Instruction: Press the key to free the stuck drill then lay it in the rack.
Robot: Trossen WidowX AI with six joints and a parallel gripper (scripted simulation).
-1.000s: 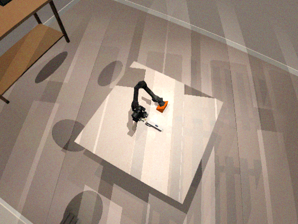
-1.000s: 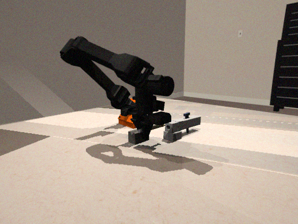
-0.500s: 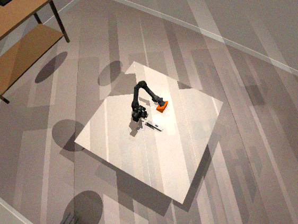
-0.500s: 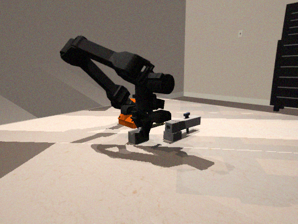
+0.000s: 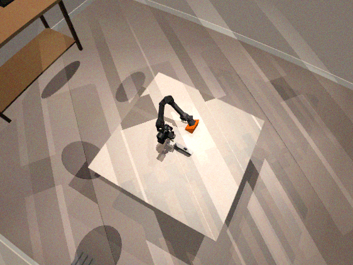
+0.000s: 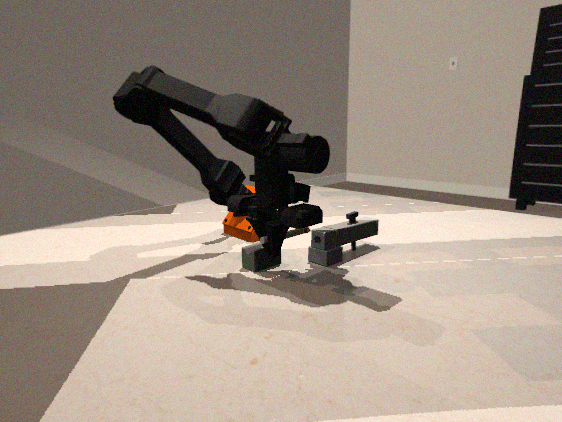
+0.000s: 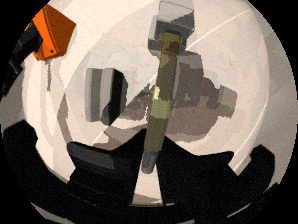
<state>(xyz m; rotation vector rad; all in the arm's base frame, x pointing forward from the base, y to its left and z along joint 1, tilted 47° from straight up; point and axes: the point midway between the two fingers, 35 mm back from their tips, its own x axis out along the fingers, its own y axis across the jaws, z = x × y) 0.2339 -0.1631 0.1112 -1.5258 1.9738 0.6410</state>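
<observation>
My gripper tip is 10 mm short of the drill, 40 mm to the right of it and 30 mm below it. Round my gripper tip: dark key: 40 mm ahead, 220 mm to the left, 10 mm above; grey rack: 60 mm behind, 40 mm to the left, 20 mm below.
</observation>
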